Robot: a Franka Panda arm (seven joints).
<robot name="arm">
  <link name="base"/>
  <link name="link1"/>
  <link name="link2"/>
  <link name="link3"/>
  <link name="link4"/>
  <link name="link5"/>
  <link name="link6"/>
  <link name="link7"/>
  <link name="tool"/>
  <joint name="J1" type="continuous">
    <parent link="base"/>
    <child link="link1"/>
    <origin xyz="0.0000 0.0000 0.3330" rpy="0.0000 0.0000 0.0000"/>
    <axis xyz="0 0 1"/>
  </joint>
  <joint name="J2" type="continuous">
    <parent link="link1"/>
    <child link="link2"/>
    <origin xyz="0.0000 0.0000 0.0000" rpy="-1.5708 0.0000 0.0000"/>
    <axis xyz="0 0 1"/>
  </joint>
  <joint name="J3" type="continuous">
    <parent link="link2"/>
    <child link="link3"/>
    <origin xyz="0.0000 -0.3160 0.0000" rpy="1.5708 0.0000 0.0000"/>
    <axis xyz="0 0 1"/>
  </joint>
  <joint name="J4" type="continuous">
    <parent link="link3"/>
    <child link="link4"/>
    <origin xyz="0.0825 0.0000 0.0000" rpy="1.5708 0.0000 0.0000"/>
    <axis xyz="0 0 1"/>
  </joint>
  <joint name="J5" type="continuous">
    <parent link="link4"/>
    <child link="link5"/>
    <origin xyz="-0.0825 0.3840 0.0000" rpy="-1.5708 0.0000 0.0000"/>
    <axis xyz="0 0 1"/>
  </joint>
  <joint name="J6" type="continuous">
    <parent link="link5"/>
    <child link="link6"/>
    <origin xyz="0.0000 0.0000 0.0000" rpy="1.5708 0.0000 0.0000"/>
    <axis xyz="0 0 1"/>
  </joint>
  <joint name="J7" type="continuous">
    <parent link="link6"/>
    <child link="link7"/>
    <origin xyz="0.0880 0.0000 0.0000" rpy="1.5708 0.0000 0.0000"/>
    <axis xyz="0 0 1"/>
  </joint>
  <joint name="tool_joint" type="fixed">
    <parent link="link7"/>
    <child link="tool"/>
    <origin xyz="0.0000 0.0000 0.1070" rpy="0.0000 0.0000 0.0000"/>
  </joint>
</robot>
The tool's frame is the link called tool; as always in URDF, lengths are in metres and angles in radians. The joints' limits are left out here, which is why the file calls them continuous.
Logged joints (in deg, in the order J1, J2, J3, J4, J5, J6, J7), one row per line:
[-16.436 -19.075 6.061 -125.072 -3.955 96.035 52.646]
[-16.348 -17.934 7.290 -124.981 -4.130 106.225 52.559]
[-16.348 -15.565 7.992 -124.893 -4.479 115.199 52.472]
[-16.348 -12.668 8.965 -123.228 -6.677 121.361 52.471]
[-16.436 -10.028 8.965 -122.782 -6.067 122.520 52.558]
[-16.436 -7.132 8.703 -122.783 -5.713 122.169 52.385]
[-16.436 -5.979 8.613 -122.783 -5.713 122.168 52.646]
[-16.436 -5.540 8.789 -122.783 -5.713 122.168 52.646]
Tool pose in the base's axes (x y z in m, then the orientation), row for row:
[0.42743 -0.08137 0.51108 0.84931 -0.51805 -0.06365 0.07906]
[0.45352 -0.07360 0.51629 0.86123 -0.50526 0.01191 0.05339]
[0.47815 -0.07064 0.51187 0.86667 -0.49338 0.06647 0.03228]
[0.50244 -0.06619 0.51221 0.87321 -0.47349 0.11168 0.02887]
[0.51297 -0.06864 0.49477 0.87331 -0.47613 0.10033 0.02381]
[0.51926 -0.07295 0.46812 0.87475 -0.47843 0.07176 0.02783]
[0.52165 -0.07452 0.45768 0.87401 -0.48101 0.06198 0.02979]
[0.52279 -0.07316 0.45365 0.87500 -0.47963 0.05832 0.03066]
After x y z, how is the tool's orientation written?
As a quaternion, x y z w.
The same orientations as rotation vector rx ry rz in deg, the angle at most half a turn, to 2 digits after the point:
[145.63 -88.83 -10.91]
[149.96 -87.98 2.07]
[152.87 -87.03 11.72]
[154.35 -83.70 19.74]
[154.86 -84.43 17.79]
[154.72 -84.62 12.69]
[154.41 -84.98 10.95]
[154.50 -84.69 10.30]

